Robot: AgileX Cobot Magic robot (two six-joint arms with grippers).
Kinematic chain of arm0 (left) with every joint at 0, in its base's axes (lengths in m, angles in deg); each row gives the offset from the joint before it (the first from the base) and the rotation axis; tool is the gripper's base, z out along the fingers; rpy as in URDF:
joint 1: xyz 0 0 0.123 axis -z
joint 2: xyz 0 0 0 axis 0.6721 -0.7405 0
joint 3: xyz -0.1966 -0.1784 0.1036 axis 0.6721 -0.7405 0
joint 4: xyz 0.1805 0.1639 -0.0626 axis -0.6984 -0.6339 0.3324
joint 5: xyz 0 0 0 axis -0.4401 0.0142 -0.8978
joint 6: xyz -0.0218 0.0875 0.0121 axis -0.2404 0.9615 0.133
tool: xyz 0 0 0 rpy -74.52 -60.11 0.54
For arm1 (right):
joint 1: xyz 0 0 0.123 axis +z
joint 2: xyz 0 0 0 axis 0.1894 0.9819 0
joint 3: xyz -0.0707 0.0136 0.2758 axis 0.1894 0.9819 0
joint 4: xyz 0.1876 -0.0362 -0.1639 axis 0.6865 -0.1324 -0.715
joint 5: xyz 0 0 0 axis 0.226 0.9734 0.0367
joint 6: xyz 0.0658 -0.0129 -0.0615 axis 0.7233 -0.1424 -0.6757
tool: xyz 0 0 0 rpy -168.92 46.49 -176.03
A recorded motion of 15 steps. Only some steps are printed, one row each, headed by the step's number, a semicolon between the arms.
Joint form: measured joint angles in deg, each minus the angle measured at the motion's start. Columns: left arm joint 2, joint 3, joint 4, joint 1, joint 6, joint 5; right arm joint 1, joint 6, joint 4, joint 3, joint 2, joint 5.
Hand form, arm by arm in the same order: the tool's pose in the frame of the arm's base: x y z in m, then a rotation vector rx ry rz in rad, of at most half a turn. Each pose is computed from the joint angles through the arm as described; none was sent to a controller.
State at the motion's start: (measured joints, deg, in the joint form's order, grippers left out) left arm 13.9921 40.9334 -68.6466 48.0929 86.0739 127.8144; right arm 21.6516 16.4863 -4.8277 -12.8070 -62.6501 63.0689
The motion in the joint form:
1: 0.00 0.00 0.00 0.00 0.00 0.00; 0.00 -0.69 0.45 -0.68 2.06 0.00
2: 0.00 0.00 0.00 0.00 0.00 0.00; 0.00 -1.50 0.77 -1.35 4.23 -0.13
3: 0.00 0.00 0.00 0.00 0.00 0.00; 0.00 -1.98 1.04 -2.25 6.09 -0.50
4: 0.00 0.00 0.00 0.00 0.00 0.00; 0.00 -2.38 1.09 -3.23 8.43 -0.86
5: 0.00 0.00 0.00 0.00 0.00 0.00; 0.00 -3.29 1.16 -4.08 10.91 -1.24
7: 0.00 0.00 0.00 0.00 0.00 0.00; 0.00 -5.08 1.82 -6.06 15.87 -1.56
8: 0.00 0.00 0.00 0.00 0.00 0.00; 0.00 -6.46 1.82 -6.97 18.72 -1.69
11: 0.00 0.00 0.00 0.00 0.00 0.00; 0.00 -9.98 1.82 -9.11 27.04 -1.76
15: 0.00 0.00 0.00 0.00 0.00 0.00; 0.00 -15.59 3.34 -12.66 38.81 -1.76
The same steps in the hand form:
1: -0.0099 -0.0038 0.2835 0.1078 2.0180 -0.1380; 0.0121 0.0004 0.2869 -0.1509 2.1167 0.1092
2: -0.0099 -0.0038 0.2835 0.1078 2.0180 -0.1380; 0.0173 0.0018 0.2899 -0.1679 2.1395 0.1053
3: -0.0099 -0.0038 0.2835 0.1078 2.0180 -0.1380; 0.0217 0.0030 0.2943 -0.1778 2.1491 0.1052
4: -0.0099 -0.0038 0.2835 0.1078 2.0180 -0.1380; 0.0277 0.0042 0.2988 -0.1869 2.1657 0.1007
5: -0.0099 -0.0038 0.2835 0.1078 2.0180 -0.1380; 0.0345 0.0056 0.3023 -0.2063 2.1856 0.0913
7: -0.0099 -0.0038 0.2835 0.1078 2.0180 -0.1380; 0.0483 0.0092 0.3094 -0.2445 2.2283 0.0846
8: -0.0099 -0.0038 0.2835 0.1078 2.0180 -0.1380; 0.0569 0.0108 0.3116 -0.2750 2.2562 0.0697
11: -0.0099 -0.0038 0.2835 0.1078 2.0180 -0.1380; 0.0831 0.0158 0.3127 -0.3603 2.3514 0.0338
15: -0.0099 -0.0038 0.2835 0.1078 2.0180 -0.1380; 0.1218 0.0252 0.3101 -0.4950 2.4726 0.0231

